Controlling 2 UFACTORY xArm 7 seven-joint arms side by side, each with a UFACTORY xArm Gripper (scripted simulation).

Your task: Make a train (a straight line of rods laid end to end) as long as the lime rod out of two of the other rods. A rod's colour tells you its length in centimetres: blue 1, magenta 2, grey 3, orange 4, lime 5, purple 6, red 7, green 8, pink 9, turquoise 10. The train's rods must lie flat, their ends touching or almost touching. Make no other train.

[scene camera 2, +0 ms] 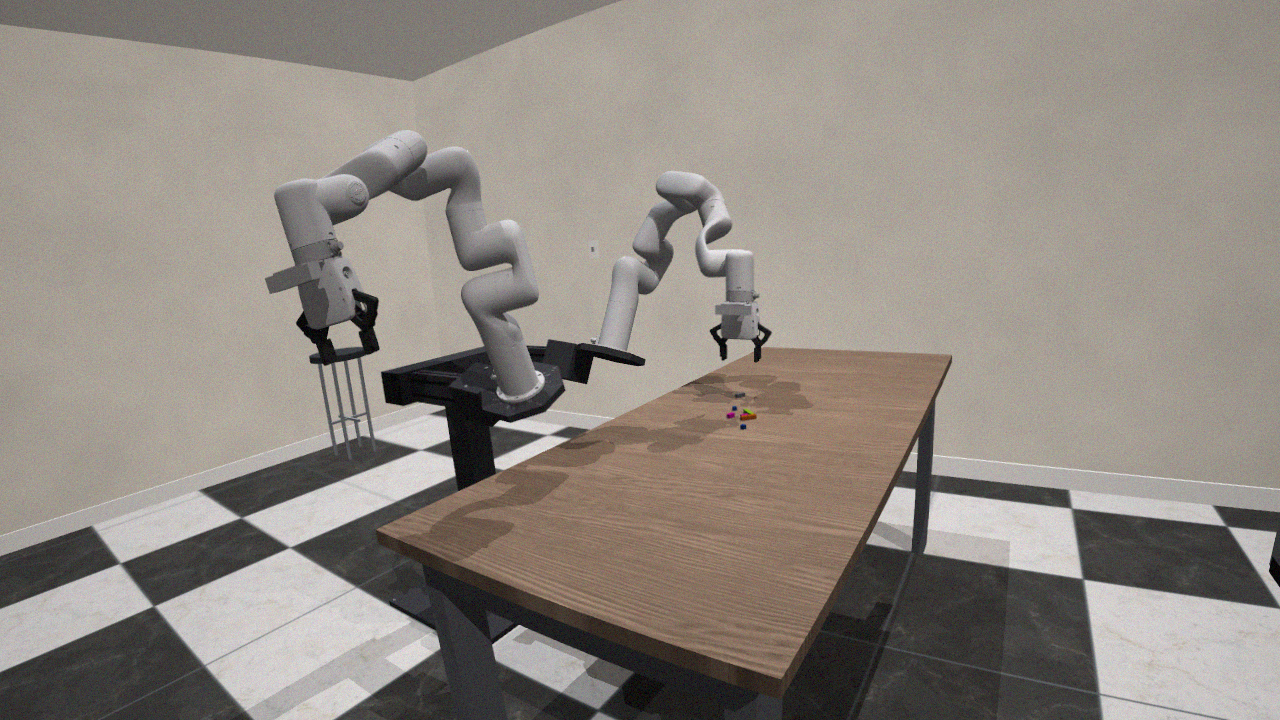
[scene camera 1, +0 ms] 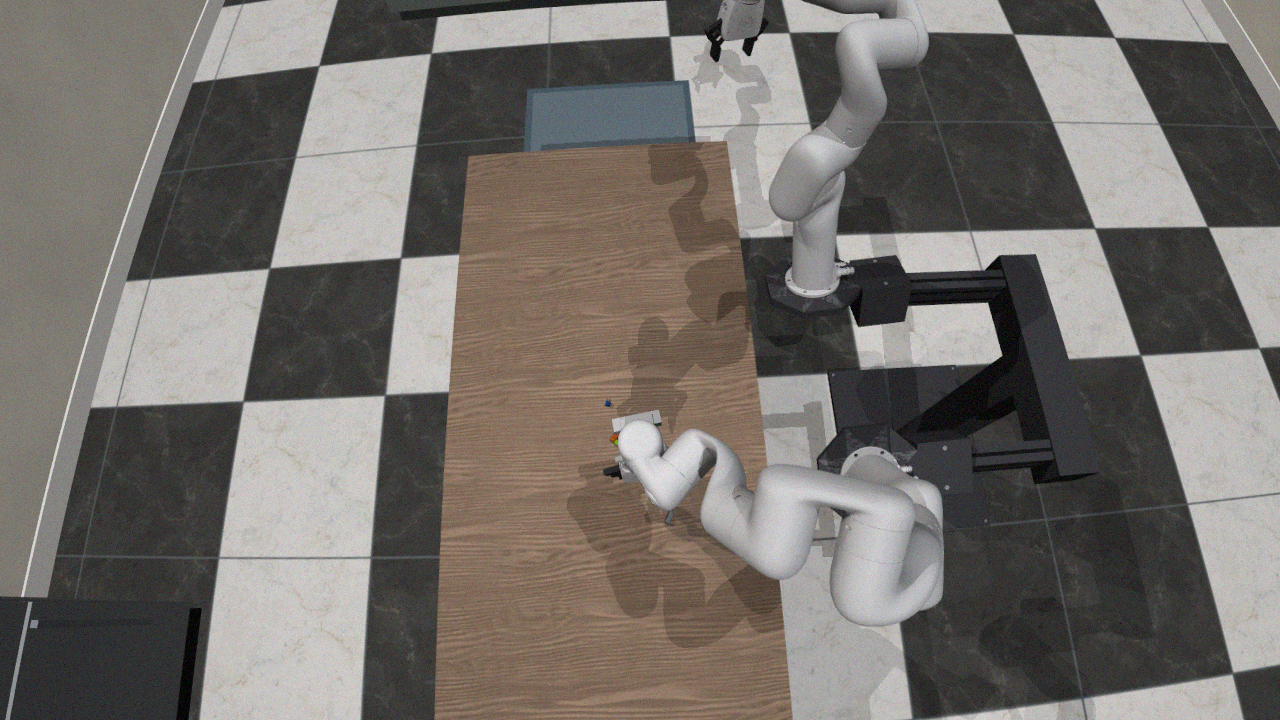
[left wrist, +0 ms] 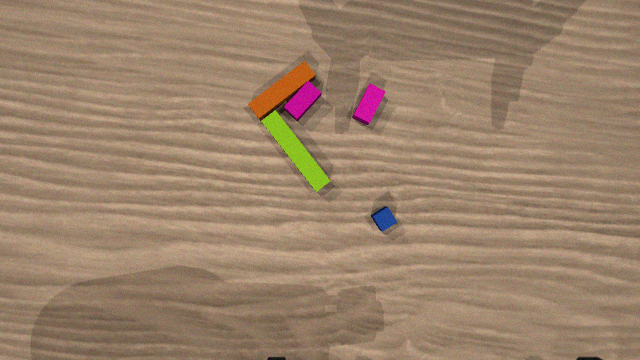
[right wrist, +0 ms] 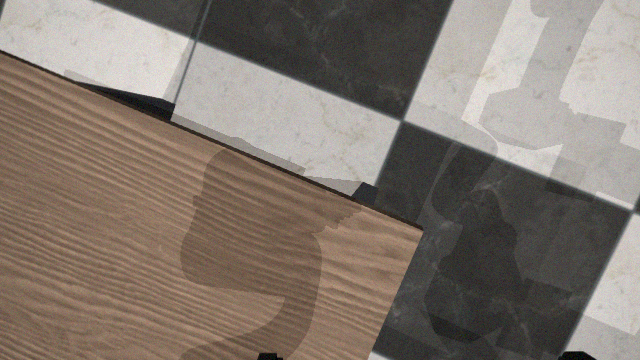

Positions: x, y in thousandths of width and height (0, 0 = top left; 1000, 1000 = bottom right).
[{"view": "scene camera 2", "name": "left gripper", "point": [579, 501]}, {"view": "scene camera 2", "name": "right gripper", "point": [275, 498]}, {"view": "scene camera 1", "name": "right gripper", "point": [571, 78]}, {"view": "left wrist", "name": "orange rod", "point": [454, 235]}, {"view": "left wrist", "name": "lime rod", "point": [429, 343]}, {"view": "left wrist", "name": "magenta rod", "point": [584, 265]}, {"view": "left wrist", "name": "magenta rod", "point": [471, 285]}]
